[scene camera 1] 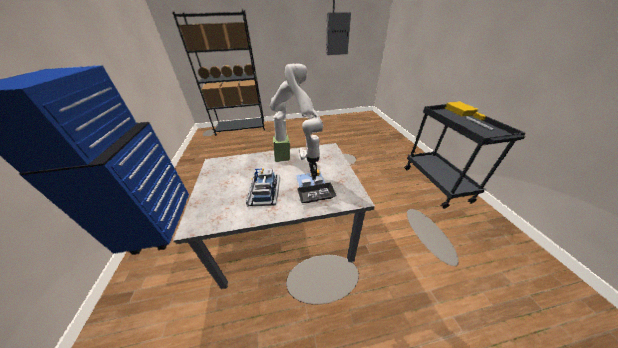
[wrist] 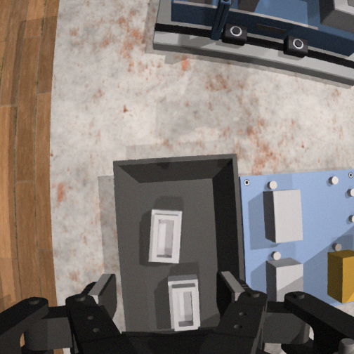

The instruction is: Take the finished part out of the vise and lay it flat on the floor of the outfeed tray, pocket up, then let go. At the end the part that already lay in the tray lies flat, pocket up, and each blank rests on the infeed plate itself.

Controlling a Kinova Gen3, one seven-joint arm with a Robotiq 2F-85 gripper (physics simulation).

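Observation:
The dark outfeed tray holds two light-grey parts. One part lies flat, pocket up, near the tray's middle in the wrist view. The other part also looks flat with its pocket up, lower in that view; the two are apart. My gripper is open and empty above the tray. The blue vise is partly cut off in the wrist view; its jaws are too small to read in the scene view. Two blanks rest on the blue infeed plate.
A yellow-orange block stands at the infeed plate's side, right in the wrist view. White pegs stand on the plate. The plate adjoins the tray's wall. The table also carries the arm's green base. A blue cabinet stands left of the table.

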